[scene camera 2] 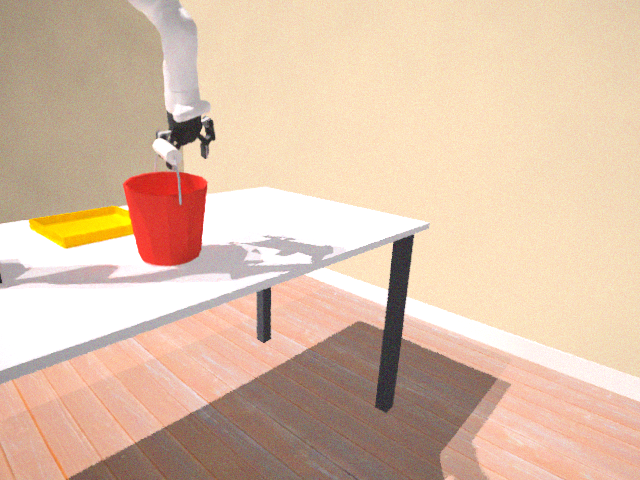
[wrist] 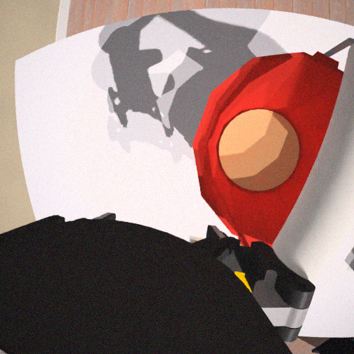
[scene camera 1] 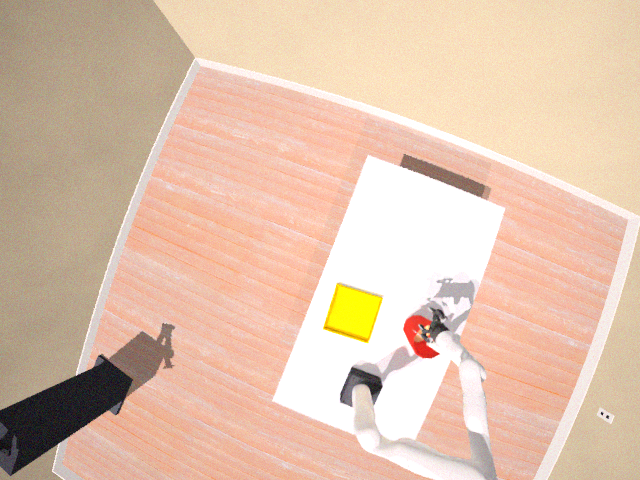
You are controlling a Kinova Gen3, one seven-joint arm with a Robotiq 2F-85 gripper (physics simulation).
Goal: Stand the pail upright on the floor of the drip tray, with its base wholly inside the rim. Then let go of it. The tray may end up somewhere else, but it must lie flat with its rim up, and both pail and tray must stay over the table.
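Pixels of known places: gripper, fingertip midpoint: (scene camera 2: pixel 188 163) (scene camera 1: pixel 424 316); arm's base at its link origin: (scene camera 1: pixel 361 392).
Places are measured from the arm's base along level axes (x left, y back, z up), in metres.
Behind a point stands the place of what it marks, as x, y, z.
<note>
The red pail (scene camera 1: pixel 413 330) {-0.035, -0.421, 0.094} (scene camera 2: pixel 168 222) {-0.201, -0.384, 0.016} (wrist: pixel 280 85) stands upright on the white table, beside the yellow drip tray. Its wire handle is raised, with a white grip (scene camera 2: pixel 166 151) {-0.185, -0.394, 0.157} (wrist: pixel 330 200) above the rim. The drip tray (scene camera 1: pixel 346 334) {0.199, -0.210, -0.074} (scene camera 2: pixel 98 240) {0.093, -0.307, -0.087} lies flat with its rim up; in the wrist view a sliver of yellow shows behind a finger. My gripper (scene camera 1: pixel 433 323) {-0.041, -0.504, 0.113} (scene camera 2: pixel 187 160) {-0.041, -0.504, 0.113} is open and holds nothing. It hangs above the pail, close to the white grip. In scene camera 2 the grip partly hides one finger. Whether they touch I cannot tell.
The arm's dark base (scene camera 1: pixel 356 377) {0.061, -0.059, 0.003} stands on the table (scene camera 1: pixel 403 222) {0.210, -0.887, -0.089} near its end, with tray and pail on the same side of it. The pail is near one long table edge, the tray near the other. The table's far end extends beyond them.
</note>
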